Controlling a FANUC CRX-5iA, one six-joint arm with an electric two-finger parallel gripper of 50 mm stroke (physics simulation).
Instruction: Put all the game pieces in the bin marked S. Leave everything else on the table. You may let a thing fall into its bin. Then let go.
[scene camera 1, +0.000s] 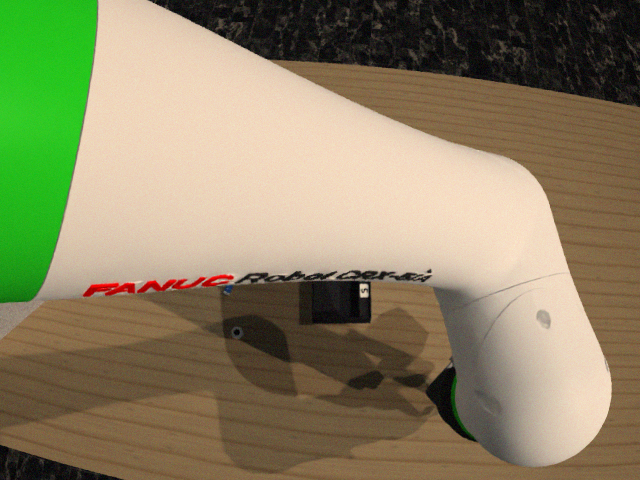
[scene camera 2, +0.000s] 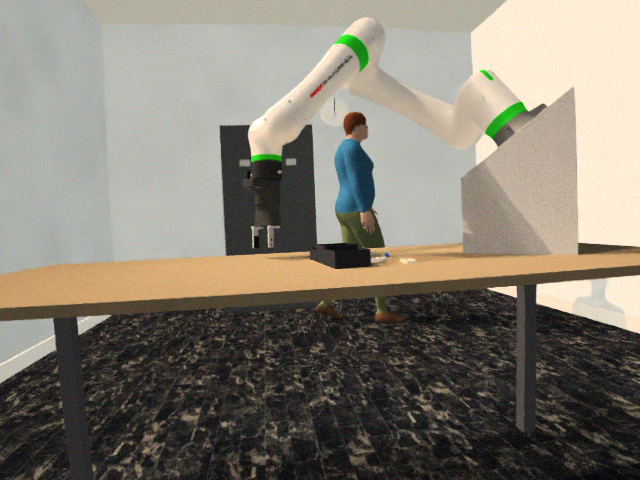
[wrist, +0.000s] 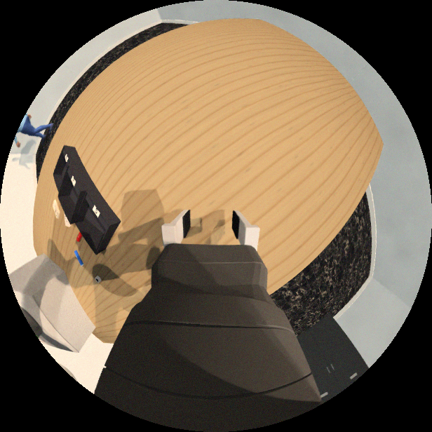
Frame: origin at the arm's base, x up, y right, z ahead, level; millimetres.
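Where they show: gripper, between the fingertips: (scene camera 2: 263, 247); arm's base, origin of its link: (scene camera 2: 523, 140).
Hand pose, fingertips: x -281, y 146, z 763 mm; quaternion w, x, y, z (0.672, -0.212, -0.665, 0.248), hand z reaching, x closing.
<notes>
Things, the pixels of their top centre, and the offset from my fingertips.
- blue cylinder, centre of its top: (scene camera 1: 230, 280) dx -24, dy -118, dz -348 mm
- metal nut, centre of its top: (scene camera 1: 236, 332) dx -26, dy -42, dz -324 mm
Two cream-white dominoes lie on the table, on the robot-base side of the black bins. One domino (scene camera 2: 407, 260) (wrist: 56, 209) lies farther from the bins. The other domino (scene camera 2: 378, 259) (wrist: 67, 220) lies close beside them, partly hidden by the bin wall in the wrist view. The arm hides both in scene camera 1. The bin marked S (scene camera 1: 341, 319) (wrist: 107, 231) is the end bin of a joined row of three; its inside is partly hidden. My gripper (scene camera 2: 263, 242) (wrist: 210, 218) is open and empty, above the table on the bins' side away from the dominoes. Its fingers are hidden in scene camera 1.
A red cylinder (wrist: 79, 237) lies beside the S bin. A blue cylinder (scene camera 1: 227, 289) (wrist: 78, 258) and a metal nut (scene camera 1: 236, 332) (wrist: 98, 279) lie nearer the robot's base. The grey pedestal (scene camera 2: 522, 206) stands at the table's end. A person (scene camera 2: 354, 170) stands beyond the table.
</notes>
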